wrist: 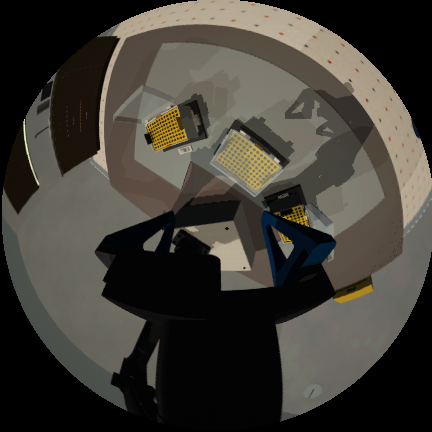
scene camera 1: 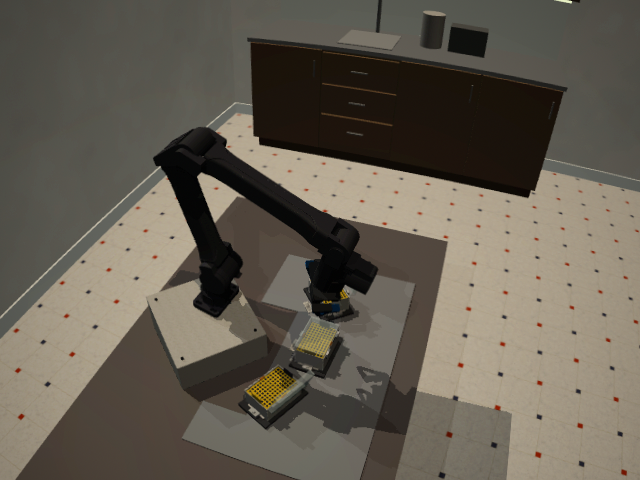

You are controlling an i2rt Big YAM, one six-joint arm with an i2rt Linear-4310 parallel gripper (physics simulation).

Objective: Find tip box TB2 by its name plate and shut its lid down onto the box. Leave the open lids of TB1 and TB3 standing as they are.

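Frame: origin at the arm's base, x ahead, y left, z up, level; metres.
Where they show: gripper, fingertip midpoint: (wrist: 217, 215) (scene camera 1: 316, 298); arm's base, link origin: (wrist: 190, 243) (scene camera 1: 216, 297).
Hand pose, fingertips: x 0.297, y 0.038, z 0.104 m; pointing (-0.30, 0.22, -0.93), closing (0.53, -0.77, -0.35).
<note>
Things, the pixels of their centre, and the offset from my fingertips. "*": a spot on its surface instead. Level surfaces: height alone.
- middle tip box, body centre: (wrist: 244, 163) (scene camera 1: 313, 342) dx -0.007, dy +0.003, dz -0.183 m
- far box, body centre: (wrist: 161, 130) (scene camera 1: 328, 286) dx -0.054, dy +0.207, dz -0.157 m
- far box's plate, surface spot: (wrist: 185, 149) * dx -0.096, dy +0.154, dz -0.220 m
- grey mat, surface height: dz -0.221 m
- brown surface, surface height: dz -0.224 m
The middle tip box (scene camera 1: 316, 341) (wrist: 247, 159), between the other two, has its clear lid lying down over the yellow tip rack; whether it is fully seated I cannot tell. The near box (scene camera 1: 271, 388) (wrist: 294, 220) has its clear lid (scene camera 1: 293, 391) (wrist: 320, 217) standing open. The far box (scene camera 1: 343, 296) (wrist: 167, 129) also has its clear lid (wrist: 142, 104) open; the arm hides much of this box in the scene view. Name plates, such as the far box's plate (wrist: 185, 149), are too small to read surely. My gripper (scene camera 1: 317, 290) (wrist: 217, 215) is open and empty, above the far box in the scene view.
The boxes stand on a grey mat (scene camera 1: 310, 457) (wrist: 172, 55) over a brown surface (scene camera 1: 103, 423). The robot's pale base block (scene camera 1: 206, 341) (wrist: 232, 250) is beside the boxes. A dark cabinet (scene camera 1: 356, 111) (wrist: 77, 105) stands beyond. A yellow object (wrist: 354, 292) shows at the lower right of the wrist view.
</note>
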